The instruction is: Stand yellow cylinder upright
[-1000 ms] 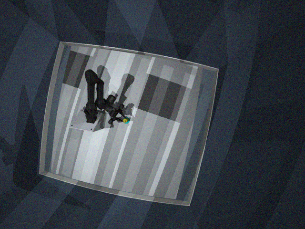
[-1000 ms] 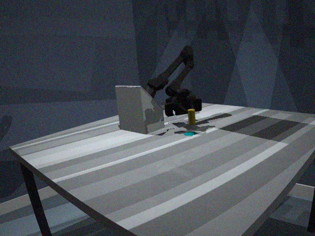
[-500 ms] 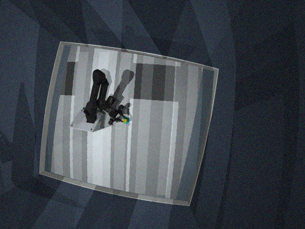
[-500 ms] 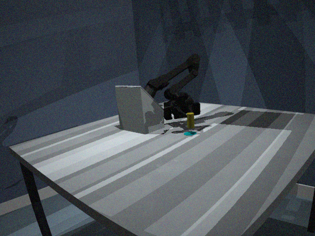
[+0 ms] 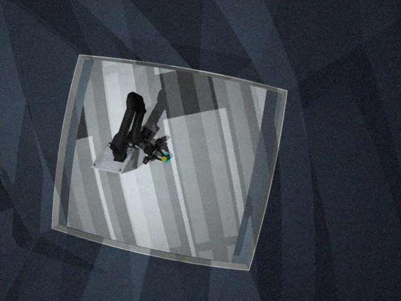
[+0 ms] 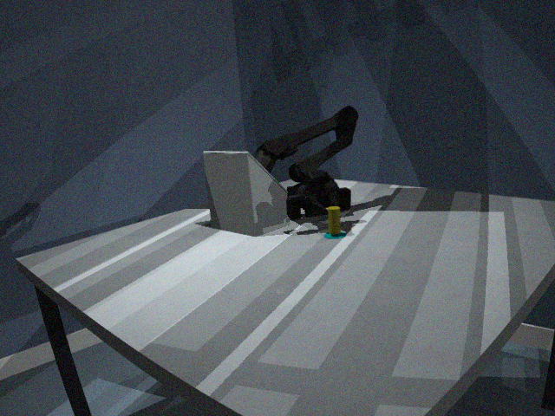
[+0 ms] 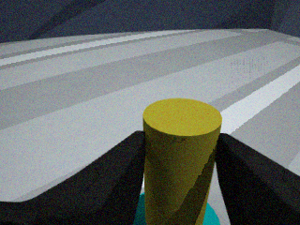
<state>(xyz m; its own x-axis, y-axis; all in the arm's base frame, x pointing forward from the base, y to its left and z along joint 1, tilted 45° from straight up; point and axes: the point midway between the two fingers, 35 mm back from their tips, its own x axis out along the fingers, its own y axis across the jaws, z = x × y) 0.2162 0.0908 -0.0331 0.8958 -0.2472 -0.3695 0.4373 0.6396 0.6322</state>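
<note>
My gripper tip is now 6 cm above the cyan circle. Round my gripper tip: yellow tall cylinder (2 cm below).
</note>
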